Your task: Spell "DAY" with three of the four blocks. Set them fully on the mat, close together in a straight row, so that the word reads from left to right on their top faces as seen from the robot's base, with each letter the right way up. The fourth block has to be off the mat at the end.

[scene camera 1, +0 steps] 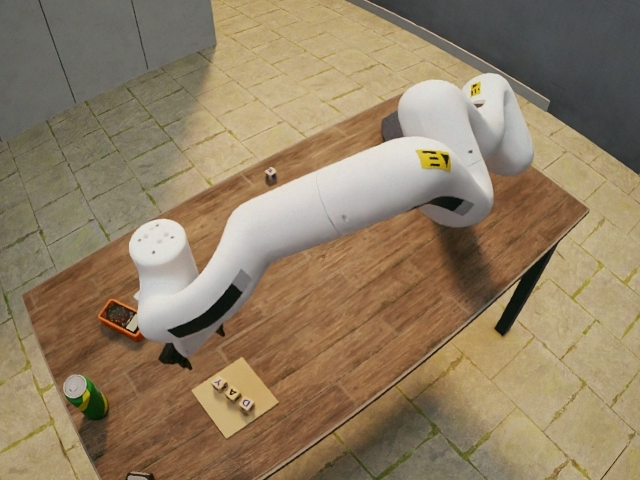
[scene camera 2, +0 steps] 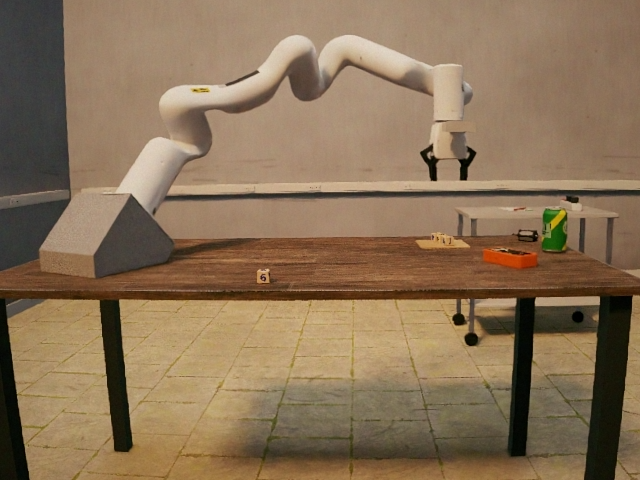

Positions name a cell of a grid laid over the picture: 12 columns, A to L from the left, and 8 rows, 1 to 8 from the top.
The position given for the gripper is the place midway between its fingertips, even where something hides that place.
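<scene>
The gripper (scene camera 2: I4) is visible in the scene, and scene camera 1 shows the gripper (scene camera 1: D6) as well.
</scene>
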